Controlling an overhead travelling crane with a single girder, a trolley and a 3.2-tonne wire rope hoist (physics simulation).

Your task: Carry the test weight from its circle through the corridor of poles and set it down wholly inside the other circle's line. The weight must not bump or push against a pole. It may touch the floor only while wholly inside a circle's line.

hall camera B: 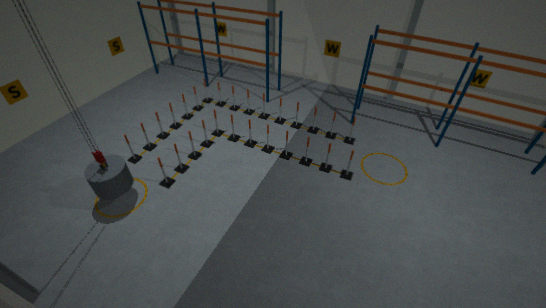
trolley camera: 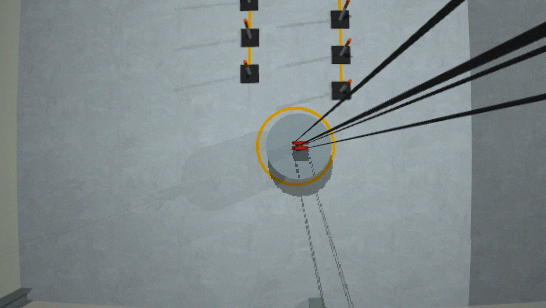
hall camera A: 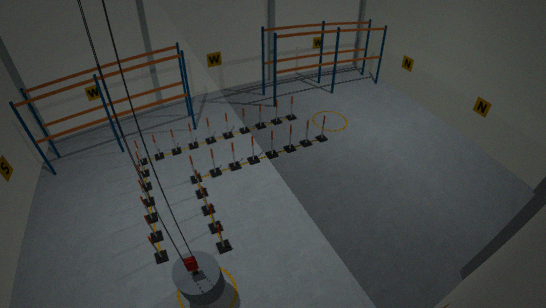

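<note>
The hook with its red block (hall camera A: pixel 190 263) (hall camera B: pixel 99 157) (trolley camera: pixel 300 145) is shut on the grey test weight (hall camera A: pixel 184 281) (hall camera B: pixel 112 183) (trolley camera: pixel 282 132). The weight hangs upright a little above the floor, over the near yellow circle (hall camera B: pixel 147 190) (trolley camera: pixel 257 145), its shadow beneath it. In the trolley view it is slightly right of the circle's middle. The corridor's two entrance poles have black bases, one on the left (hall camera A: pixel 161 257) (hall camera B: pixel 134 159) (trolley camera: pixel 249 74) and one on the right (hall camera A: pixel 224 246) (hall camera B: pixel 167 183) (trolley camera: pixel 341 90). The weight is apart from both. The other circle (hall camera A: pixel 346 121) (hall camera B: pixel 407 172) lies beyond the corridor's far end.
The pole rows run away from the weight, then bend right. The corner poles include an inner one (hall camera A: pixel 196 178) (hall camera B: pixel 217 132). Blue and orange racks stand by the W wall, one near the bend (hall camera A: pixel 110 120) (hall camera B: pixel 268 60) and one near the far circle (hall camera A: pixel 274 70) (hall camera B: pixel 458 102).
</note>
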